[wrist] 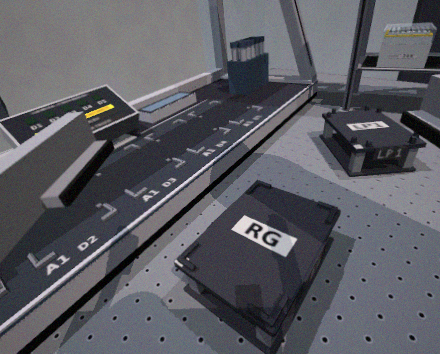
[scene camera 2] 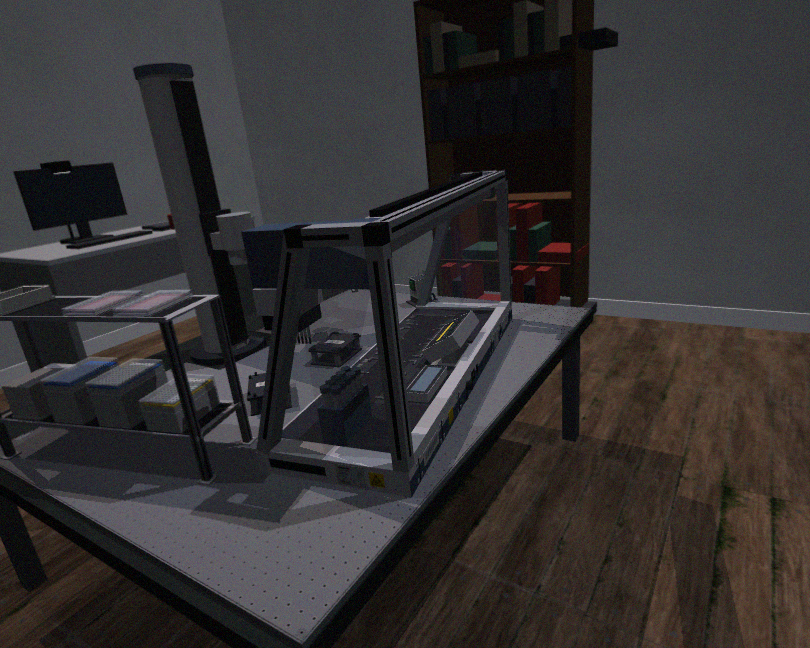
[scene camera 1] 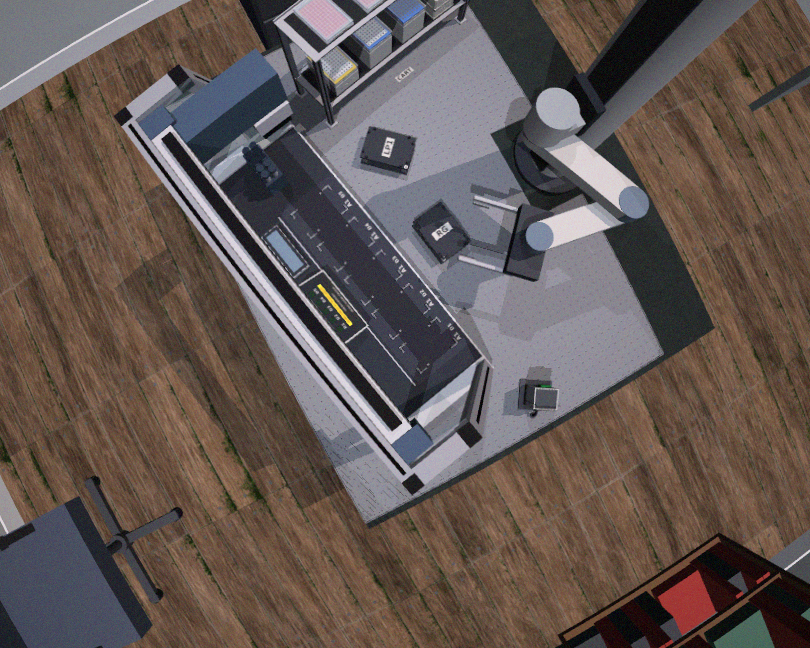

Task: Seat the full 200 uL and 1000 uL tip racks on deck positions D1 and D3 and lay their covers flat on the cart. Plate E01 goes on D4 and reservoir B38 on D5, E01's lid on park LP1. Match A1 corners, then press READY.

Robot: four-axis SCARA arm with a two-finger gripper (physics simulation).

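My gripper [scene camera 1: 467, 228] is open and empty in scene camera 1, its fingers pointing at the RG stand [scene camera 1: 440, 231] [wrist: 250, 265] from the right. One finger shows at the left of the wrist view. The deck [scene camera 1: 378, 250] [wrist: 55, 227] has bare corner brackets at D1 to D5. On the cart [scene camera 1: 322, 94] [scene camera 2: 185, 398], a yellow-banded tip rack [scene camera 1: 337, 70] [scene camera 2: 175, 404] [wrist: 407, 47], a blue-banded rack [scene camera 1: 371, 40] [scene camera 2: 124, 381] and a solid-blue-topped rack [scene camera 1: 405, 16] [scene camera 2: 81, 378] stand below; pink plates [scene camera 1: 324, 16] [scene camera 2: 152, 302] lie on top. LP1 park [scene camera 1: 388, 148] [wrist: 375, 132] is bare. Plate and reservoir labels are unreadable.
A clear-walled frame [scene camera 2: 395, 351] surrounds the deck. A blue tube holder [scene camera 1: 260, 162] [wrist: 247, 72] [scene camera 2: 341, 408] stands at its cart end. A status screen [scene camera 1: 334, 307] [wrist: 60, 112] stands along the far side. A small device [scene camera 1: 545, 398] stands near the table edge.
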